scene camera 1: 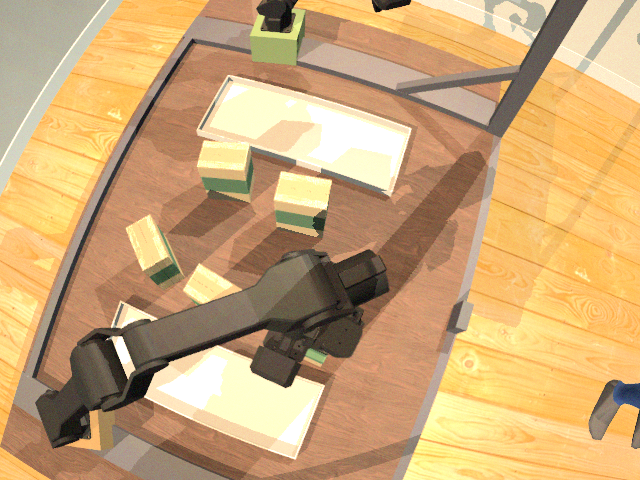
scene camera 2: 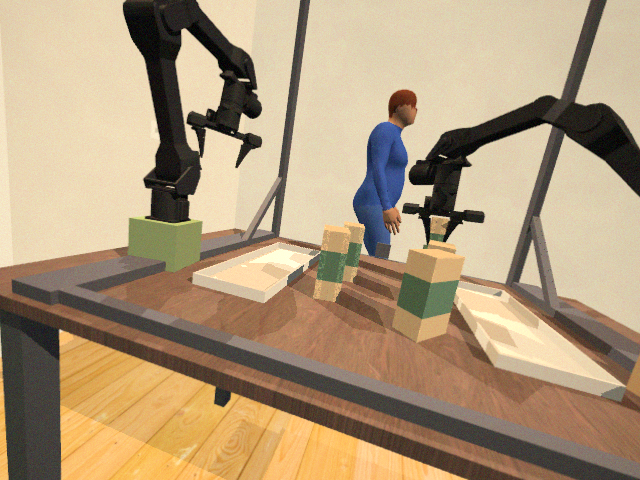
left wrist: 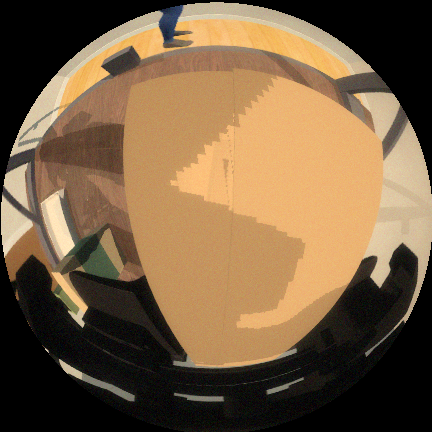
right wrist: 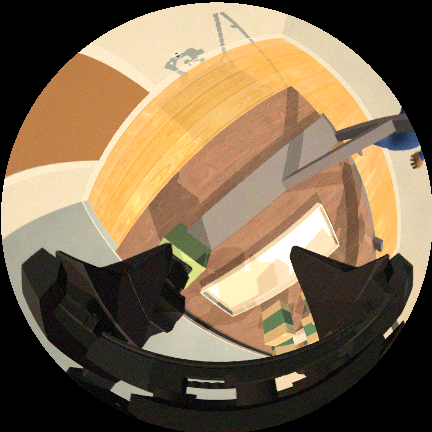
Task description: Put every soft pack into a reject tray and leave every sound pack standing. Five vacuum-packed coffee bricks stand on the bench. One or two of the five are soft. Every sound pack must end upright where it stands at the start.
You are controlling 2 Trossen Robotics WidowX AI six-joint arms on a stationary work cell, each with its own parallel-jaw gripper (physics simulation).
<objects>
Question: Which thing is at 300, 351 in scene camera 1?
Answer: My left gripper.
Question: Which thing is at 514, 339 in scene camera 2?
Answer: A white reject tray.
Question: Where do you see a tan block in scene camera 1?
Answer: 100, 422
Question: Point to a white reject tray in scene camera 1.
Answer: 336, 140
</objects>
